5 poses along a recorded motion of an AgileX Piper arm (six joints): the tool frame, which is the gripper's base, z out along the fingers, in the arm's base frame.
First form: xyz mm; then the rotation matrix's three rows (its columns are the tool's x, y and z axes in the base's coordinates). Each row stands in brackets.
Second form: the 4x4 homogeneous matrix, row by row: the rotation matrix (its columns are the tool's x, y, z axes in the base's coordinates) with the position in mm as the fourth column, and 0 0 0 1 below. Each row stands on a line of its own. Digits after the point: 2 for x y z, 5 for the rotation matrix.
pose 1, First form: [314.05 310.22 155.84], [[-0.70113 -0.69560 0.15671], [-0.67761 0.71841 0.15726], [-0.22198 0.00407 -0.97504]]
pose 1, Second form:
-0.70113 -0.69560 0.15671 314.05
-0.67761 0.71841 0.15726 310.22
-0.22198 0.00407 -0.97504 155.84
0 0 0 1

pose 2, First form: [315.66 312.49 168.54], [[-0.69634 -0.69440 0.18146], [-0.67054 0.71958 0.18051], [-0.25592 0.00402 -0.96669]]
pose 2, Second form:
-0.69634 -0.69440 0.18146 315.66
-0.67054 0.71958 0.18051 312.49
-0.25592 0.00402 -0.96669 168.54
0 0 0 1

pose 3, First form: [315.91 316.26 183.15], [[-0.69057 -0.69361 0.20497], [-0.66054 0.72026 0.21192], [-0.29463 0.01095 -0.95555]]
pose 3, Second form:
-0.69057 -0.69361 0.20497 315.91
-0.66054 0.72026 0.21192 316.26
-0.29463 0.01095 -0.95555 183.15
0 0 0 1

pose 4, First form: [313.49 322.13 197.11], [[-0.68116 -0.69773 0.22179], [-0.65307 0.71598 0.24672], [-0.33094 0.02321 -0.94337]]
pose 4, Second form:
-0.68116 -0.69773 0.22179 313.49
-0.65307 0.71598 0.24672 322.13
-0.33094 0.02321 -0.94337 197.11
0 0 0 1

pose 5, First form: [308.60 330.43 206.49], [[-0.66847 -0.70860 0.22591], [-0.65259 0.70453 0.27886], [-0.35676 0.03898 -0.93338]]
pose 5, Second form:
-0.66847 -0.70860 0.22591 308.60
-0.65259 0.70453 0.27886 330.43
-0.35676 0.03898 -0.93338 206.49
0 0 0 1

